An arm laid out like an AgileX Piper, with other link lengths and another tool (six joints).
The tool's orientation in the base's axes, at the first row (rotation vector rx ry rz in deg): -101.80 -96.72 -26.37
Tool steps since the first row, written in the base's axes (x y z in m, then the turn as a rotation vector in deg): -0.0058 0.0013 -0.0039 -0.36 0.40 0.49; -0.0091 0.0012 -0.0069 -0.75 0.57 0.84; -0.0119 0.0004 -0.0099 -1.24 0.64 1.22; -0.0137 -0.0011 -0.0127 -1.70 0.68 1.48; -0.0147 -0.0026 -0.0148 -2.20 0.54 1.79; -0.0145 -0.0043 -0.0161 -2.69 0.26 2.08; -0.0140 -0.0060 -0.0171 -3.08 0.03 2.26; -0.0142 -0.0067 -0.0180 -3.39 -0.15 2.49; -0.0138 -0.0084 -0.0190 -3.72 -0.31 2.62; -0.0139 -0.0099 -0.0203 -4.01 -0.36 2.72; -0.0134 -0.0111 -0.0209 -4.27 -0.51 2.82; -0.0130 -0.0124 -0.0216 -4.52 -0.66 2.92; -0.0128 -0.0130 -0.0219 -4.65 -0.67 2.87
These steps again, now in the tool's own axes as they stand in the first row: -0.0022 -0.0048 0.0047 0.58 -0.44 -0.04; -0.0046 -0.0075 0.0074 0.89 -0.89 -0.12; -0.0075 -0.0096 0.0096 1.13 -1.45 -0.27; -0.0106 -0.0108 0.0110 1.27 -1.95 -0.35; -0.0132 -0.0114 0.0117 1.31 -2.51 -0.59; -0.0153 -0.0110 0.0115 1.23 -3.05 -0.90; -0.0172 -0.0103 0.0111 1.13 -3.48 -1.11; -0.0183 -0.0104 0.0113 1.10 -3.83 -1.35; -0.0202 -0.0098 0.0109 1.03 -4.19 -1.49; -0.0222 -0.0097 0.0109 1.02 -4.49 -1.55; -0.0234 -0.0091 0.0104 0.94 -4.77 -1.67; -0.0248 -0.0086 0.0100 0.86 -5.04 -1.80; -0.0254 -0.0084 0.0098 0.81 -5.16 -1.75
